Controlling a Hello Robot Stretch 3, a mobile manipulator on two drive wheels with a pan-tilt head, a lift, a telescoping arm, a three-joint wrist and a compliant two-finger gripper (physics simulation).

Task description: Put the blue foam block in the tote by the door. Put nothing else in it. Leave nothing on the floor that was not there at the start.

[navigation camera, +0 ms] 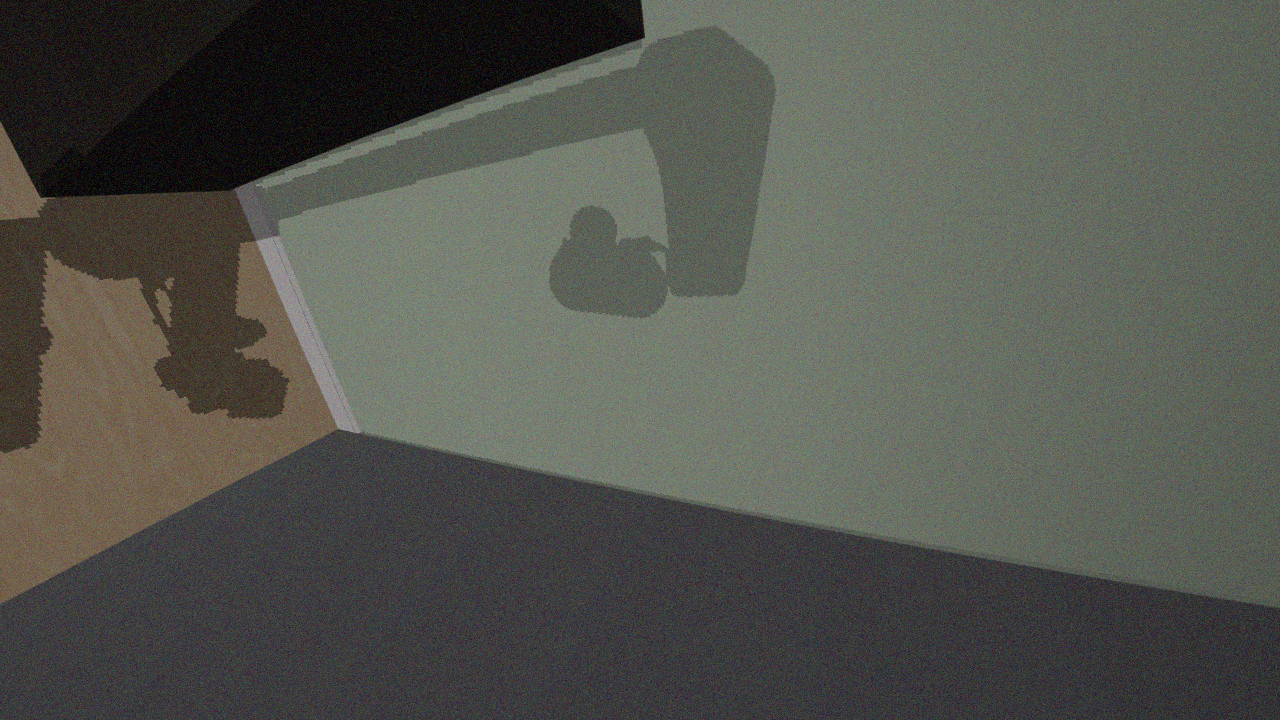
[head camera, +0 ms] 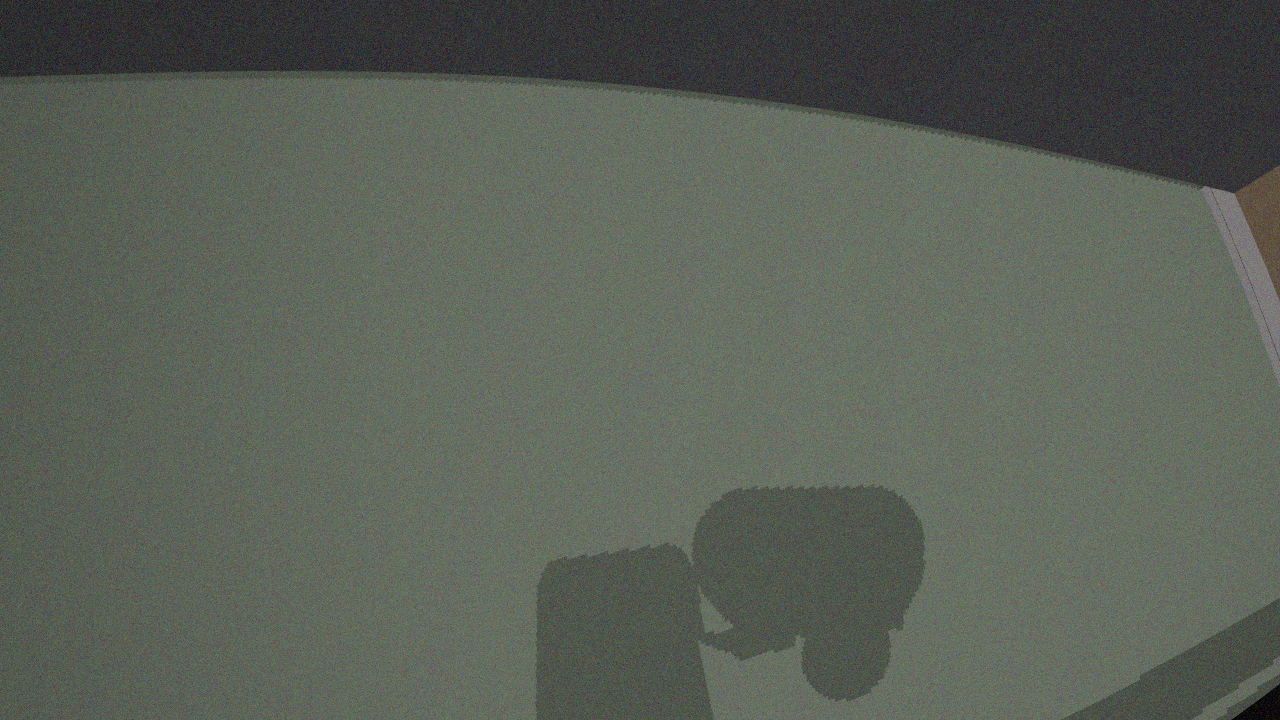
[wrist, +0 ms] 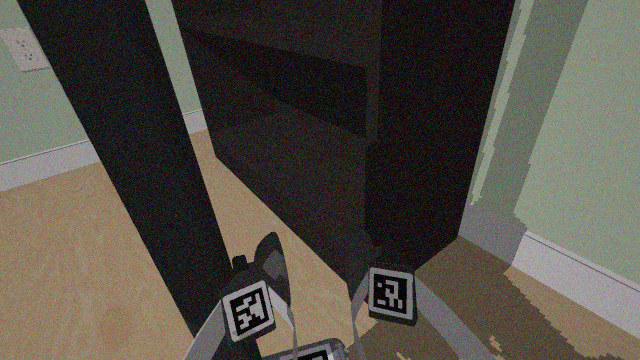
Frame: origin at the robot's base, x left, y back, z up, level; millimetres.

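Seen in the pictures: gripper, fingertip midpoint: (wrist: 314,252).
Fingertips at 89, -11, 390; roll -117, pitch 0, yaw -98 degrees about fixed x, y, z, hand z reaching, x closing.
Note:
A point is followed by its place in that frame, as x, y, z.
My gripper (wrist: 314,252) {89, -11, 390} is at the bottom of the wrist view. Its two dark fingertips stand well apart, with wooden floor and the foot of a dark cabinet behind the gap, and no object between them. It is open. The blue foam block, the tote and the door do not show in the head, navigation or wrist view.
A dark cabinet (navigation camera: 358,89) {351, -275, 751} (wrist: 430,125) {336, -240, 333} stands against a green wall (head camera: 358,313) {-9, -599, 1239} (navigation camera: 895,313) {118, -544, 1319} (wrist: 590,150) {272, -478, 278} bearing shadows. A black post (wrist: 130,125) crosses the left of the wrist view. A large dark grey surface (head camera: 537,35) {-204, -614, 1113} (navigation camera: 537,608) {-281, -433, 920} borders the wall.

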